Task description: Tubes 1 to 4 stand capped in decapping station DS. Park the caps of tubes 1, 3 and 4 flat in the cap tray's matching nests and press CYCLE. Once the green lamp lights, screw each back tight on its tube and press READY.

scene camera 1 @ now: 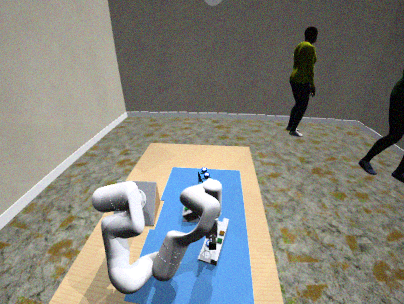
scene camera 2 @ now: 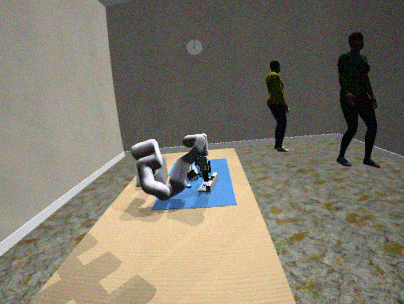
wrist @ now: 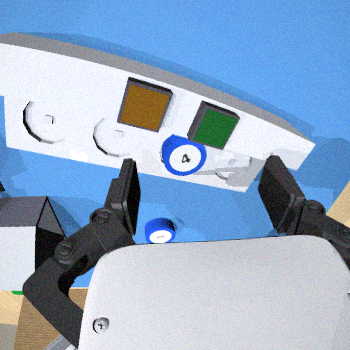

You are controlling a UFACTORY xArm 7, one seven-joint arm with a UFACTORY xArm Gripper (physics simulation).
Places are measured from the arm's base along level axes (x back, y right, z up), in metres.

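Pixels of known places: gripper, fingertip midpoint: (scene camera 1: 211, 240) (scene camera 2: 205, 180) (wrist: 201, 173).
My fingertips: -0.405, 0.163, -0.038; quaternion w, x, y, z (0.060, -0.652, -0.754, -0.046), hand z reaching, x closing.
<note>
Behind a point stands the place of what it marks, as x, y, z.
The white cap tray (wrist: 75, 75) {-0.463, 0.089, -0.040} (scene camera 1: 224, 229) {-0.462, 0.099, -0.040} (scene camera 2: 214, 181) {-0.459, 0.139, -0.063} lies on the blue mat. Blue cap 4 (wrist: 183, 157) {-0.400, 0.157, -0.064} sits in its third nest from the left in the wrist view, number up; a little of its side shows, and I cannot tell if it is fully flat. The other three nests hold no cap. Blue cap 3 (wrist: 160, 231) {-0.300, 0.148, -0.070} lies on the mat beside the tray. My gripper (wrist: 201, 173) {-0.405, 0.163, -0.038} is open and empty, its fingers wide apart above the tray's near edge, on either side of cap 4. Blue-capped tubes (scene camera 1: 205, 173) {-0.351, -0.215, 0.037} stand at the mat's far end.
The tray carries an amber square (wrist: 145, 106) {-0.451, 0.123, -0.031} and a dull green square (wrist: 215, 127) {-0.442, 0.161, -0.031}. A white and black box (wrist: 17, 250) {-0.332, 0.019, -0.029} (scene camera 1: 189, 215) {-0.292, 0.037, -0.032} stands left of the gripper in the wrist view. A grey box (scene camera 1: 152, 202) {-0.097, -0.002, -0.003} stands left of the mat. Two people stand beyond the table.
</note>
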